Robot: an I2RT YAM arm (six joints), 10 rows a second.
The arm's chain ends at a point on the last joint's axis. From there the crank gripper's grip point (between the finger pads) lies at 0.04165 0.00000 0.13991 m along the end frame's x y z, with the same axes.
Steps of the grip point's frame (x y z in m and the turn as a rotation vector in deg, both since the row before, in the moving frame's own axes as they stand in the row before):
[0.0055, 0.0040, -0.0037, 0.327, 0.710, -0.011]
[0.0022, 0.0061, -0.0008, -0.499, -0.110, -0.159]
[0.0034, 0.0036, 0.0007, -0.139, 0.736, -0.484]
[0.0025, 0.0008, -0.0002, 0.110, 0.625, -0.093]
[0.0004, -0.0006, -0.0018, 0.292, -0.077, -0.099]
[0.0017, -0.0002, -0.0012, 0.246, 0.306, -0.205]
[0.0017, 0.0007, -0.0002, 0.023, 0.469, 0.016]
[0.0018, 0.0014, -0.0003, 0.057, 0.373, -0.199]
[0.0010, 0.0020, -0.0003, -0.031, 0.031, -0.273]
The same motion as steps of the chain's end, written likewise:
[0.0038, 0.0048, -0.0032, 0.327, 0.710, -0.011]
[0.0025, 0.0050, -0.0009, -0.499, -0.110, -0.159]
[0.0016, 0.0036, 0.0012, -0.139, 0.736, -0.484]
[0.0010, 0.0011, 0.0003, 0.110, 0.625, -0.093]
[0.0006, 0.0002, -0.0019, 0.292, -0.077, -0.099]
[0.0010, 0.0006, -0.0010, 0.246, 0.306, -0.205]
[0.0006, 0.0007, 0.0001, 0.023, 0.469, 0.016]
[0.0009, 0.0017, 0.0000, 0.057, 0.373, -0.199]
[0.0009, 0.0021, -0.0003, -0.031, 0.031, -0.273]

